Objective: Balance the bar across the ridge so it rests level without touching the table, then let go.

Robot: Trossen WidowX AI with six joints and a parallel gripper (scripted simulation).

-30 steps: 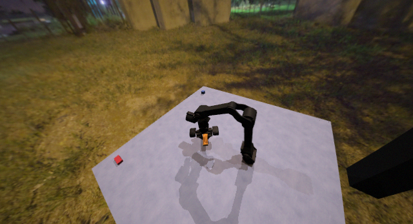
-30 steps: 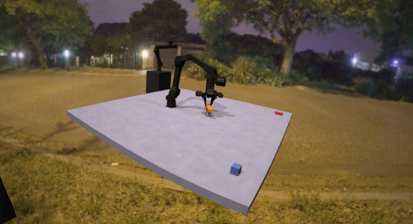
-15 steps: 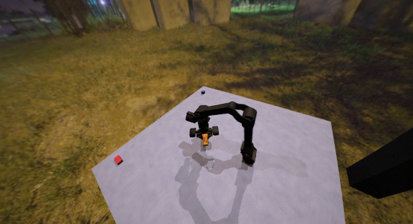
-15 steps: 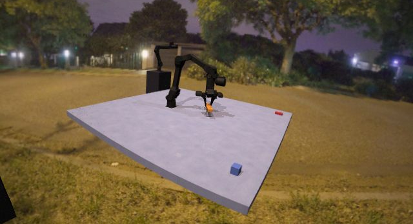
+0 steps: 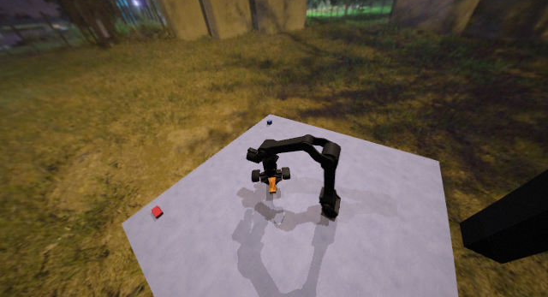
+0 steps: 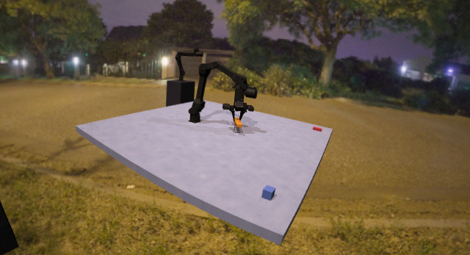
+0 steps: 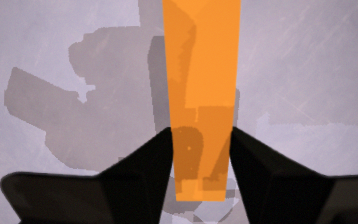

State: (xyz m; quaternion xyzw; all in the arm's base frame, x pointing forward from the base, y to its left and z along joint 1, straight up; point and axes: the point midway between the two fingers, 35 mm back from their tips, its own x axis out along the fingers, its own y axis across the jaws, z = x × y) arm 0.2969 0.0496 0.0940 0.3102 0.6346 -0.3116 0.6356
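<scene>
Now: gripper tip 2 cm short of the orange bar and 2 cm to the left of it. Round my gripper tip: blue cube 44 cm ahead, 55 cm to the right, 4 cm below; then red block 44 cm ahead, 45 cm to the left, 5 cm below.
</scene>
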